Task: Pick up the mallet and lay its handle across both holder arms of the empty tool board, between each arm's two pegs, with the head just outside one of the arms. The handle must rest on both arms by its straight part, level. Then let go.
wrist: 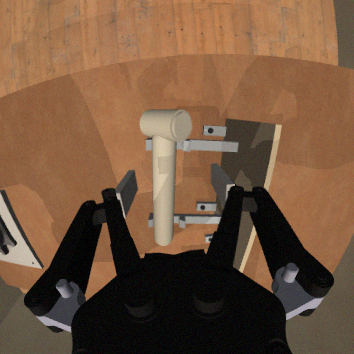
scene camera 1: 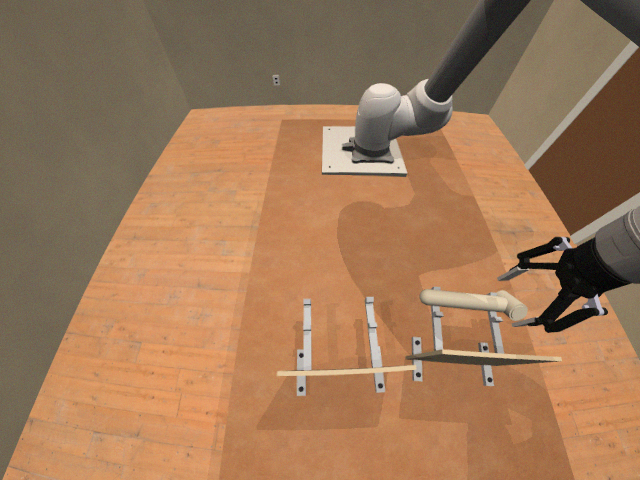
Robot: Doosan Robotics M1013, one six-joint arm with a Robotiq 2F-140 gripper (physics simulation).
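Seen in the pictures: gripper, fingertip midpoint: (wrist: 173,176) (scene camera 1: 509,301); arm's base at its link origin: (scene camera 1: 370,150).
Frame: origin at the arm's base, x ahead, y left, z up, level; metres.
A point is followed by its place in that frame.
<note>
The pale mallet (scene camera 1: 462,300) {y 0.118, x 0.711, z 0.122 m} (wrist: 164,195) {y 0.144, x 0.711, z 0.123 m} lies with its handle across both holder arms of the right-hand tool board (scene camera 1: 532,358) {y 0.188, x 0.852, z 0.193 m} (wrist: 250,145) {y 0.219, x 0.851, z 0.136 m}. The handle passes between the two pegs of the left arm (scene camera 1: 437,330) {y 0.058, x 0.772, z 0.083 m} (wrist: 200,219) {y 0.060, x 0.774, z 0.083 m} and of the right arm (scene camera 1: 497,338) {y 0.211, x 0.800, z 0.083 m} (wrist: 215,146) {y 0.211, x 0.808, z 0.083 m}. It looks about level; the exact contact is hidden under it. The mallet's head (scene camera 1: 516,310) {y 0.244, x 0.746, z 0.136 m} (wrist: 166,125) {y 0.259, x 0.729, z 0.141 m} is just outside the right arm. My gripper (scene camera 1: 516,298) {y 0.198, x 0.732, z 0.176 m} (wrist: 173,176) {y 0.198, x 0.732, z 0.176 m} is open, its fingers apart on either side of the handle in the wrist view, touching nothing and backed off from the mallet.
A second tool board (scene camera 1: 341,371) {y -0.185, x 0.851, z 0.178 m} with two bare holder arms (scene camera 1: 307,335) {y -0.255, x 0.773, z 0.068 m} (scene camera 1: 372,335) {y -0.099, x 0.775, z 0.068 m} stands to the left in the scene view. The robot's base plate (scene camera 1: 336,167) {y -0.158, x 0.115, z 0.000 m} (wrist: 15,240) {y -0.071, x 0.092, z 0.001 m} is at the back. Mounting feet (scene camera 1: 417,372) {y 0.024, x 0.863, z 0.001 m} (wrist: 215,131) {y 0.227, x 0.829, z -0.003 m} show by the boards.
</note>
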